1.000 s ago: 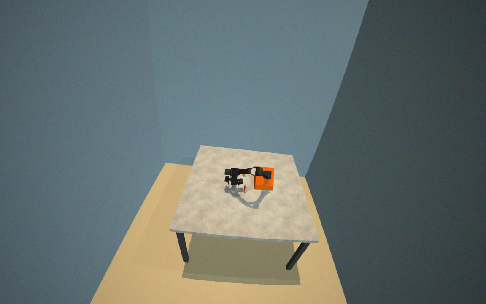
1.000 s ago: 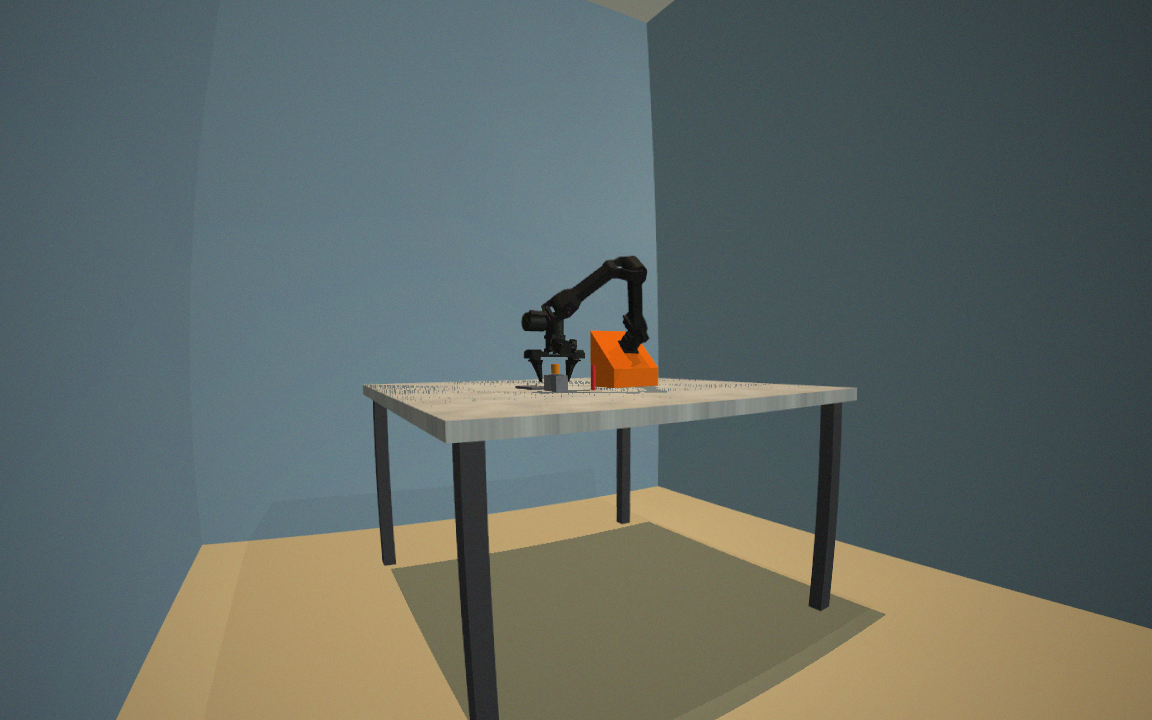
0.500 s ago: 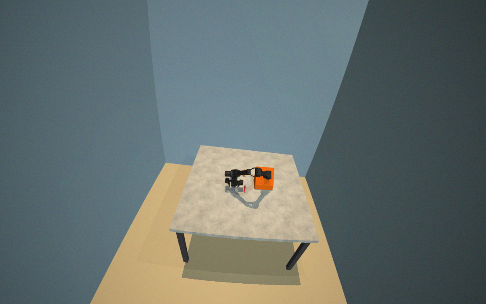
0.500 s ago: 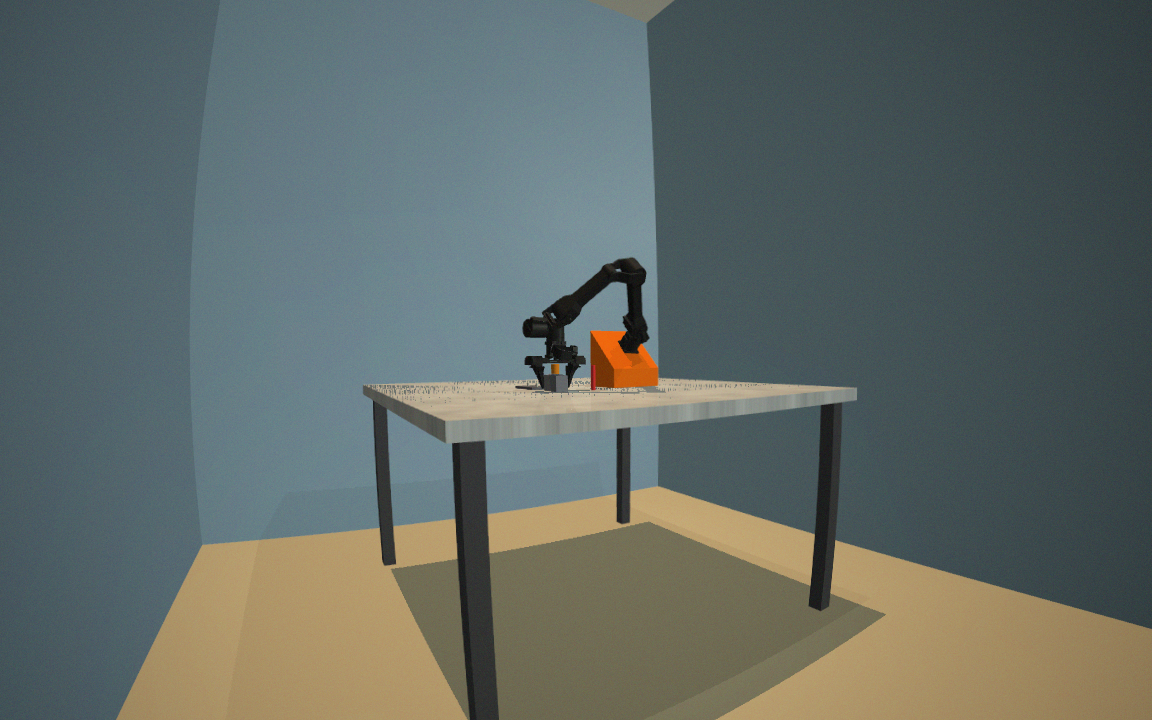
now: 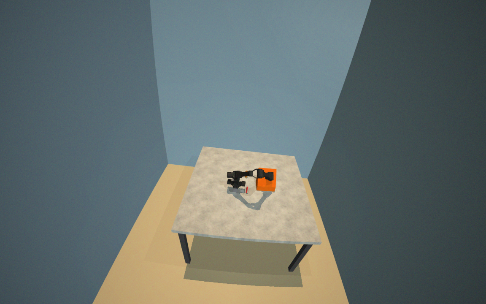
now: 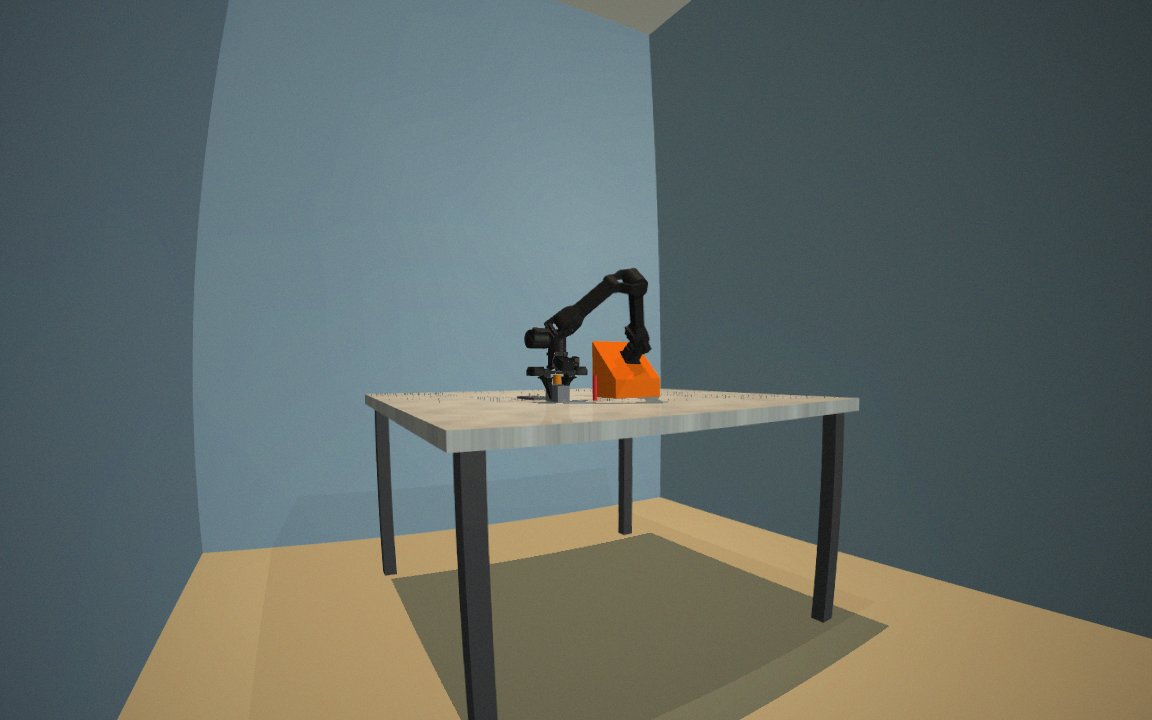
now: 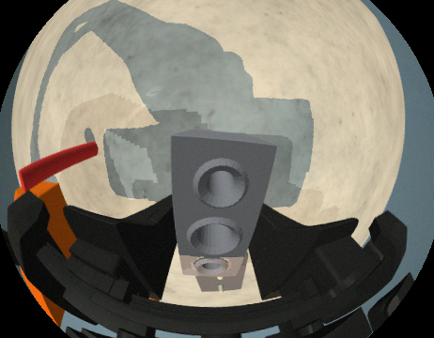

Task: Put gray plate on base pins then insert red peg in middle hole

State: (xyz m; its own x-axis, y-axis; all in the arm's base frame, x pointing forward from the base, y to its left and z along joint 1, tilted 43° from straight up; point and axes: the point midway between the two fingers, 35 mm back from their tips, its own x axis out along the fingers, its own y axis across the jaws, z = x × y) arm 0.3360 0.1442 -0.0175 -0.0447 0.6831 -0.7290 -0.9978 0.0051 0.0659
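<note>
Right now the red peg is 12 cm behind my gripper tip, 4 cm to the left of it and 3 cm above it. Round my gripper tip: gray plate 3 cm above; orange peg 21 cm to the right, 10 cm behind, 3 cm above.
</note>
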